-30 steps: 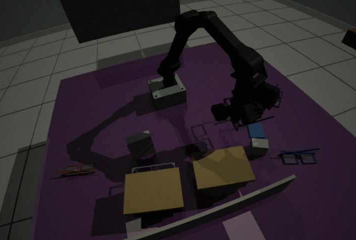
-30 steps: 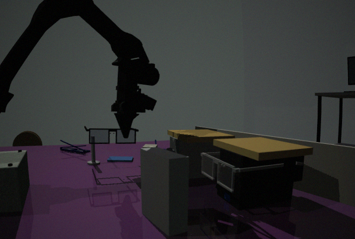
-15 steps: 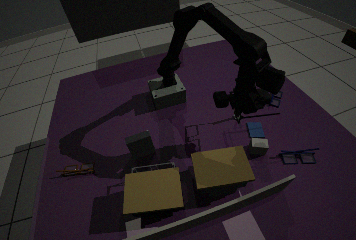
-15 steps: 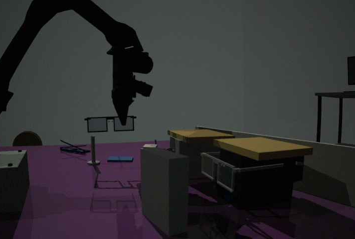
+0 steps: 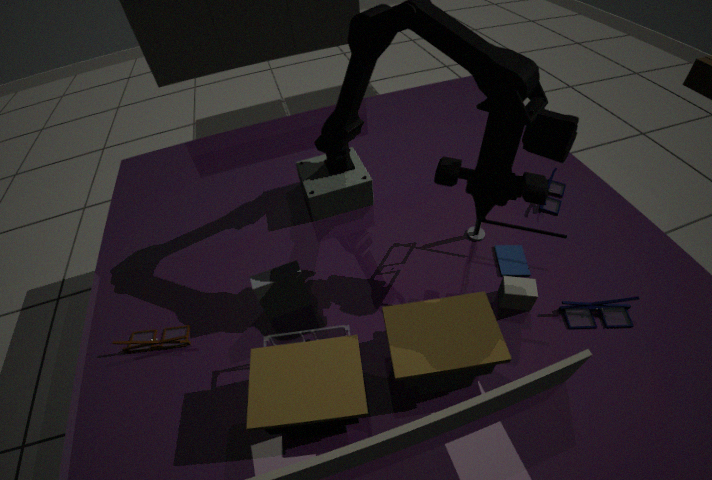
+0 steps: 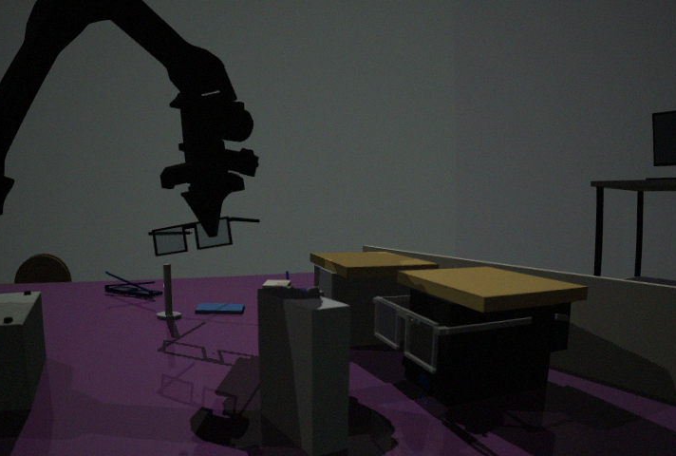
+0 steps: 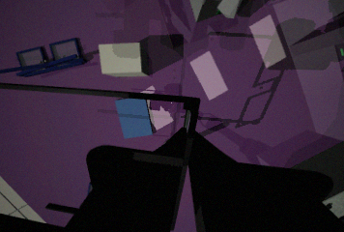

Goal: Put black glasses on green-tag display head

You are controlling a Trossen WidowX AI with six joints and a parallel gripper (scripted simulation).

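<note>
The round base lies 11 cm below my gripper tip, 7 cm behind it and 5 cm to the left of it. Round my gripper tip: white block 12 cm ahead, 11 cm below, 4 cm to the left; then grey block 39 cm to the right, 8 cm below, 2 cm behind; then blue card 13 cm below, 9 cm to the left, 3 cm ahead.
</note>
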